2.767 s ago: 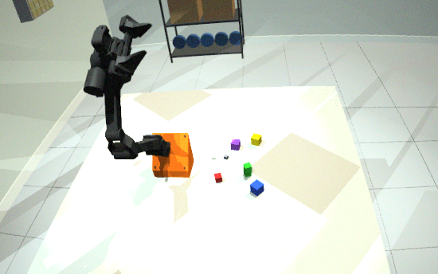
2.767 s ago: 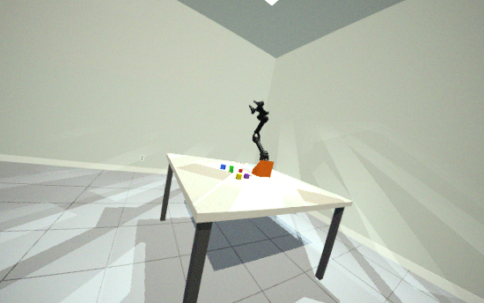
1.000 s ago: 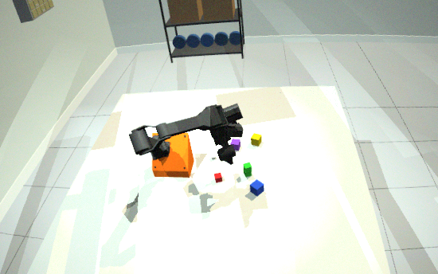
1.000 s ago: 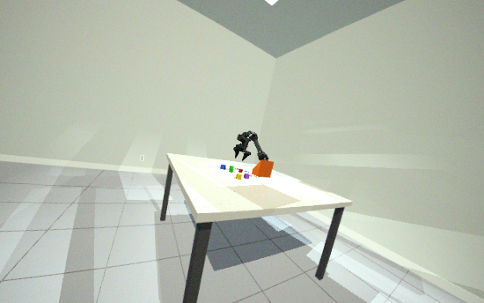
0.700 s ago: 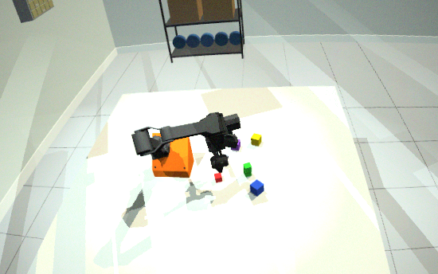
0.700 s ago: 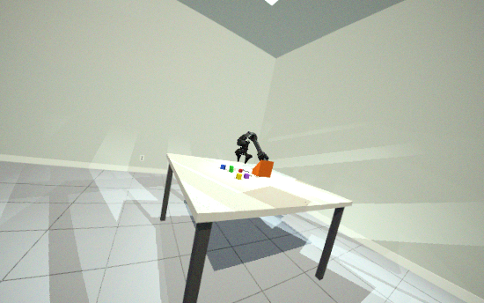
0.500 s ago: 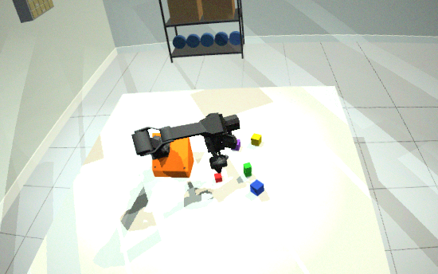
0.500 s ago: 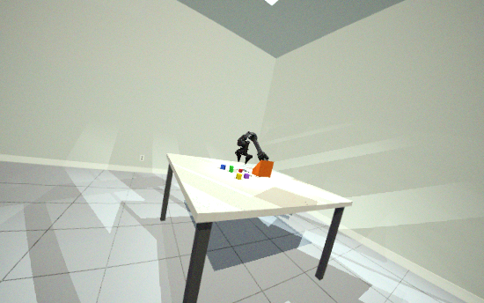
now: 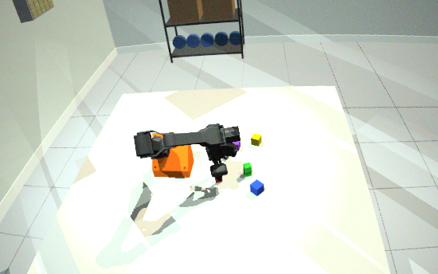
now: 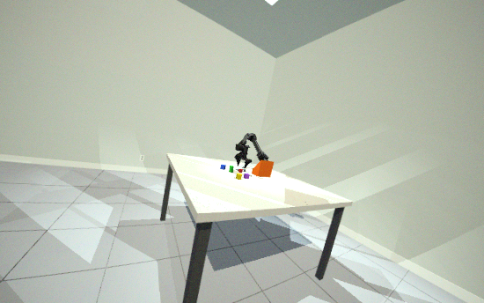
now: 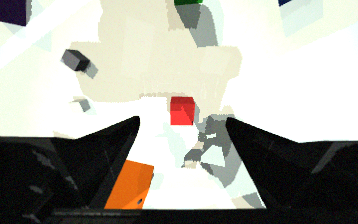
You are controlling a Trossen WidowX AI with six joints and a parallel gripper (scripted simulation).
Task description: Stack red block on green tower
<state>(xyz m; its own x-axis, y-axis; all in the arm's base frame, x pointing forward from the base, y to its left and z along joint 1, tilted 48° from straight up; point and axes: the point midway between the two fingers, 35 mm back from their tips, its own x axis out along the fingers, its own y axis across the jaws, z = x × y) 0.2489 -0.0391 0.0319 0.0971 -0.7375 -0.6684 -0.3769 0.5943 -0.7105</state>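
My gripper tip is 3 cm above the red block. Also, from my gripper tip: blue block: 16 cm ahead, 4 cm to the right, 3 cm below; then purple block: 21 cm to the left, 3 cm below, 3 cm ahead; then small grey cube: 13 cm to the left, 4 cm below.
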